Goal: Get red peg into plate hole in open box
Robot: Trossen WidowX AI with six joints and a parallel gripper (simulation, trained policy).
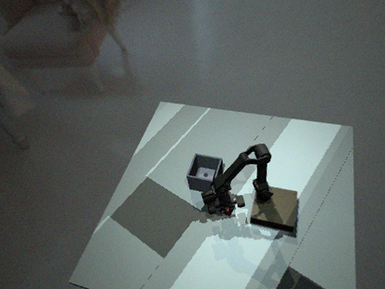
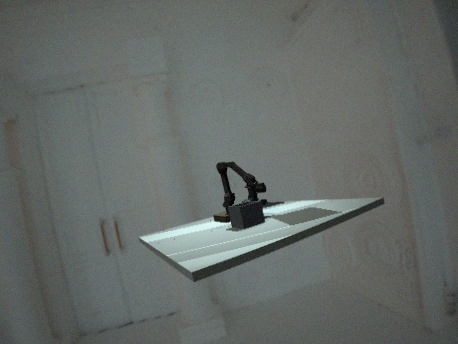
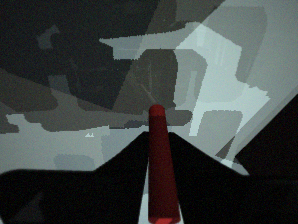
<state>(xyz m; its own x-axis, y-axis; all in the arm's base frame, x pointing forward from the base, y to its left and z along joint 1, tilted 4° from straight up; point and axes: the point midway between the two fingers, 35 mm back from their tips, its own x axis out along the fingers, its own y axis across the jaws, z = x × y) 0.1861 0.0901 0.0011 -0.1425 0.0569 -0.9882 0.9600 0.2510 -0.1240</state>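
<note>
My gripper tip is now 140 mm short of the pale plate, 220 mm to the left of it and 20 mm below it. The rest, counted from my gripper tip: red peg: 10 mm above.
</note>
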